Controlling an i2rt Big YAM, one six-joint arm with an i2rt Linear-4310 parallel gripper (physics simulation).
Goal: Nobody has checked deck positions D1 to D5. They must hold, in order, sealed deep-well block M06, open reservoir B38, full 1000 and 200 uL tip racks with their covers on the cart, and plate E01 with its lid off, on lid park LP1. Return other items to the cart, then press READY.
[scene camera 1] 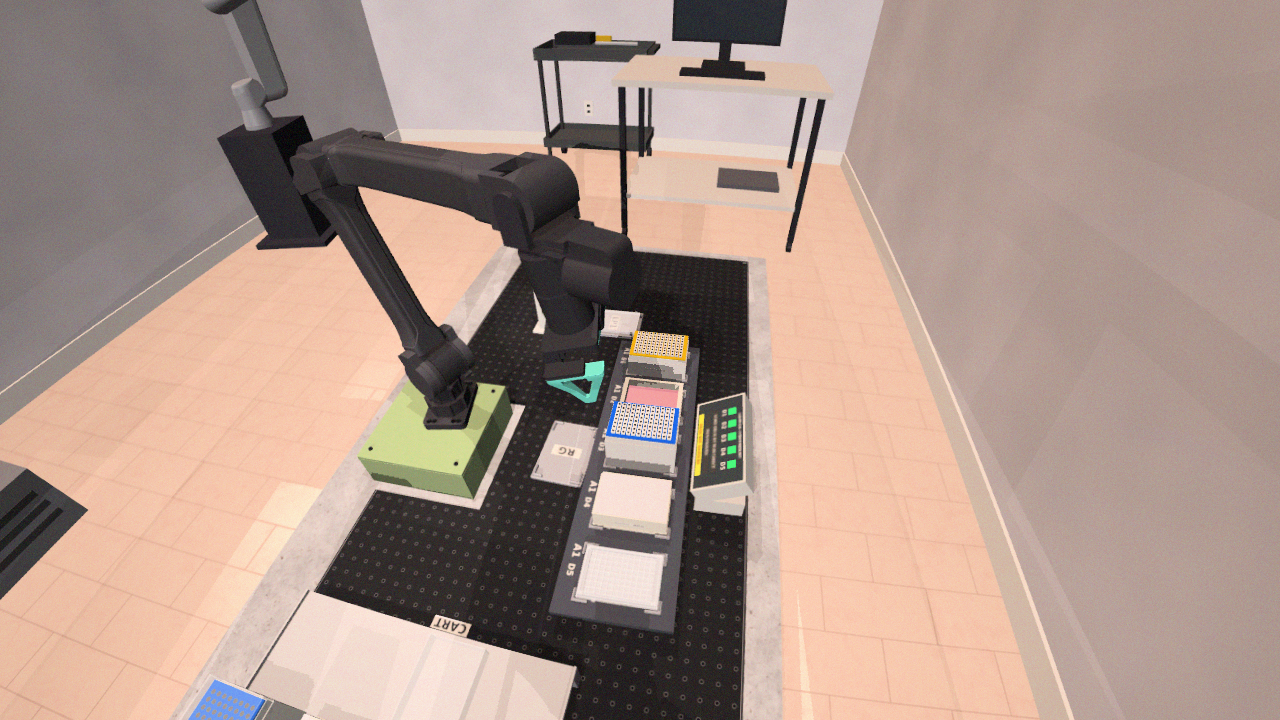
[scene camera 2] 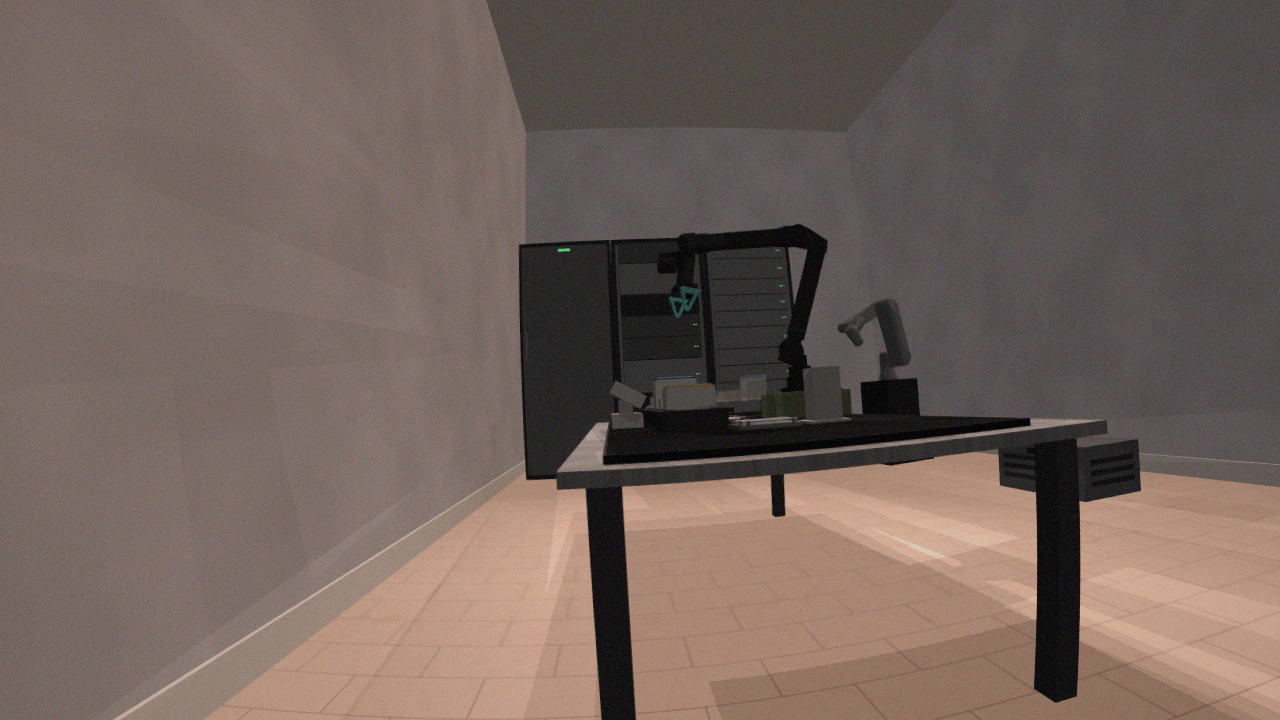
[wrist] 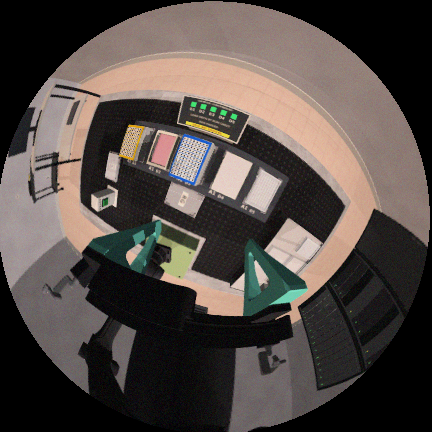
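Where they show: gripper, between the fingertips: (scene camera 1: pixel 592 373) (scene camera 2: pixel 681 314) (wrist: pixel 203 234); arm's base, origin of its link: (scene camera 1: pixel 452 406) (scene camera 2: pixel 801 391) (wrist: pixel 158 250).
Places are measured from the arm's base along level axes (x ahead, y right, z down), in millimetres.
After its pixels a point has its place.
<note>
My gripper (scene camera 1: pixel 586 385) @(x 320, y 190, z -284 mm) (scene camera 2: pixel 684 302) @(x 320, y 190, z -284 mm) (wrist: pixel 203 234) @(x 320, y 190, z -284 mm) is open and empty, high above the mat beside the deck strip (scene camera 1: pixel 565 601) @(x 265, y 378, z 28 mm). D1 holds an orange-topped tip rack (scene camera 1: pixel 659 345) @(x 435, y -146, z -32 mm) (wrist: pixel 132 142) @(x 429, y -128, z -38 mm). D2 holds an open reservoir with pink contents (scene camera 1: pixel 653 394) @(x 418, y -41, z 15 mm) (wrist: pixel 163 149) @(x 413, y -24, z 15 mm). D3 holds a blue-topped tip rack (scene camera 1: pixel 642 422) @(x 390, y 103, z -70 mm) (wrist: pixel 190 159) @(x 391, y 104, z -66 mm). D4 holds a plain white-topped block (scene camera 1: pixel 631 501) @(x 369, y 229, z -14 mm) (wrist: pixel 231 175) @(x 371, y 221, z -14 mm). D5 holds a white well plate (scene camera 1: pixel 620 577) @(x 350, y 347, z 14 mm) (wrist: pixel 263 190) @(x 353, y 341, z 15 mm). A flat pale piece (scene camera 1: pixel 620 323) @(x 344, y -336, z 58 mm) (wrist: pixel 113 166) @(x 326, y -326, z 58 mm) lies near D1. The green-button box (wrist: pixel 104 201) @(x 166, y -321, z -8 mm) is mostly hidden by the arm in scene camera 1. Item codes are unreadable.
The white cart surface (scene camera 1: pixel 402 658) @(x 37, y 466, z 16 mm) bears a blue rack (scene camera 1: pixel 228 700) @(x -121, y 547, z -88 mm) at its near corner. A status panel (scene camera 1: pixel 723 443) @(x 535, y 134, z -44 mm) (wrist: pixel 214 117) @(x 529, y 133, z -40 mm) shows green squares for D1 to D5. A pad marked RG (scene camera 1: pixel 565 450) @(x 234, y 63, z 68 mm) (wrist: pixel 184 199) @(x 236, y 74, z 67 mm) lies between the deck and green arm base (scene camera 1: pixel 429 447) @(x -19, y 103, z 1 mm).
</note>
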